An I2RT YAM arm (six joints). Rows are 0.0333 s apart.
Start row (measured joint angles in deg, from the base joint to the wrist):
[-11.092, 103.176, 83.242, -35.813, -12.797, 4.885]
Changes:
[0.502, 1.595, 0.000, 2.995, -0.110, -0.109]
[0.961, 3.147, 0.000, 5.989, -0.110, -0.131]
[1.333, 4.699, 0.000, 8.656, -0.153, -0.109]
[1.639, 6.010, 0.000, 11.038, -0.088, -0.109]
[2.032, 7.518, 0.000, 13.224, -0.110, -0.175]
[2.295, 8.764, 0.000, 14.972, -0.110, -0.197]
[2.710, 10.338, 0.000, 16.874, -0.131, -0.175]
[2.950, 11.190, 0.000, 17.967, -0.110, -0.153]
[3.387, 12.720, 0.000, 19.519, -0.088, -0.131]
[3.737, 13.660, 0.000, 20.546, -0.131, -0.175]
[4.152, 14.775, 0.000, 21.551, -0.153, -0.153]
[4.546, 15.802, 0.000, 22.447, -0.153, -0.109]
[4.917, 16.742, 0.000, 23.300, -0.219, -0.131]
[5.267, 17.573, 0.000, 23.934, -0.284, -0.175]
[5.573, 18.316, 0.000, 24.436, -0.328, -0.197]
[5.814, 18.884, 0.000, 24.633, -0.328, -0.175]
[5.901, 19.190, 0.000, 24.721, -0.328, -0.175]
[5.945, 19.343, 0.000, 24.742, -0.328, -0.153]
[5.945, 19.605, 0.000, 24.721, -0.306, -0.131]
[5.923, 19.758, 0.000, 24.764, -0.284, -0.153]
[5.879, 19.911, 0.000, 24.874, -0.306, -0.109]
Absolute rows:
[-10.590, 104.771, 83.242, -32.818, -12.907, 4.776]
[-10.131, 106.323, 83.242, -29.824, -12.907, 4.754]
[-9.759, 107.875, 83.242, -27.157, -12.950, 4.776]
[-9.453, 109.186, 83.242, -24.775, -12.885, 4.776]
[-9.060, 110.694, 83.242, -22.589, -12.907, 4.710]
[-8.797, 111.940, 83.242, -20.841, -12.907, 4.688]
[-8.382, 113.514, 83.242, -18.939, -12.928, 4.710]
[-8.142, 114.366, 83.242, -17.846, -12.907, 4.732]
[-7.705, 115.896, 83.242, -16.294, -12.885, 4.754]
[-7.355, 116.836, 83.242, -15.267, -12.928, 4.710]
[-6.940, 117.951, 83.242, -14.262, -12.950, 4.732]
[-6.546, 118.978, 83.242, -13.366, -12.950, 4.776]
[-6.175, 119.918, 83.242, -12.513, -13.016, 4.754]
[-5.825, 120.749, 83.242, -11.879, -13.081, 4.710]
[-5.519, 121.492, 83.242, -11.377, -13.125, 4.688]
[-5.278, 122.060, 83.242, -11.180, -13.125, 4.710]
[-5.191, 122.366, 83.242, -11.092, -13.125, 4.710]
[-5.147, 122.519, 83.242, -11.071, -13.125, 4.732]
[-5.147, 122.781, 83.242, -11.092, -13.103, 4.754]
[-5.169, 122.934, 83.242, -11.049, -13.081, 4.732]
[-5.213, 123.087, 83.242, -10.939, -13.103, 4.776]

